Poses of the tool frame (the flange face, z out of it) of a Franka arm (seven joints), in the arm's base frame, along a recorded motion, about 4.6 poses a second.
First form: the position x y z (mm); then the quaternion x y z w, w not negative.
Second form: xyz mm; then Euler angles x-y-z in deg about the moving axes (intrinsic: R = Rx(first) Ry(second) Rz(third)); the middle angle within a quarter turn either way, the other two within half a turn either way. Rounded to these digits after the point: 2 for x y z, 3 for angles.
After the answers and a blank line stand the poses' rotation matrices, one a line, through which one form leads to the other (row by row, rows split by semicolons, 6 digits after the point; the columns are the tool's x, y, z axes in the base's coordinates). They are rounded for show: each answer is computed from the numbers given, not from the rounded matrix.
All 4 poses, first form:
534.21, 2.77, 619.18, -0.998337, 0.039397, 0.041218, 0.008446
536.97, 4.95, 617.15, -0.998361, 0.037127, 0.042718, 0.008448
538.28, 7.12, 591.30, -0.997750, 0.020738, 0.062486, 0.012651
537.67, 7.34, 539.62, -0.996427, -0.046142, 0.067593, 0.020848
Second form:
534.21, 2.77, 619.18, -178.844, -4.682, 4.567
536.97, 4.95, 617.15, -178.848, -4.857, 4.308
538.28, 7.12, 591.30, -178.392, -7.133, 2.482
537.67, 7.34, 539.62, -177.957, -7.853, -5.162

0.993498 -0.079359 -0.081633; -0.077967 -0.996753 0.020112; -0.082964 -0.013616 -0.996459
0.993594 -0.074854 -0.084669; -0.073411 -0.997100 0.020040; -0.085923 -0.013696 -0.996208
0.991331 -0.042964 -0.124166; -0.039802 -0.998820 0.027837; -0.125216 -0.022653 -0.991871
0.986604 0.089136 -0.136627; 0.094773 -0.994873 0.035309; -0.132779 -0.047785 -0.989993

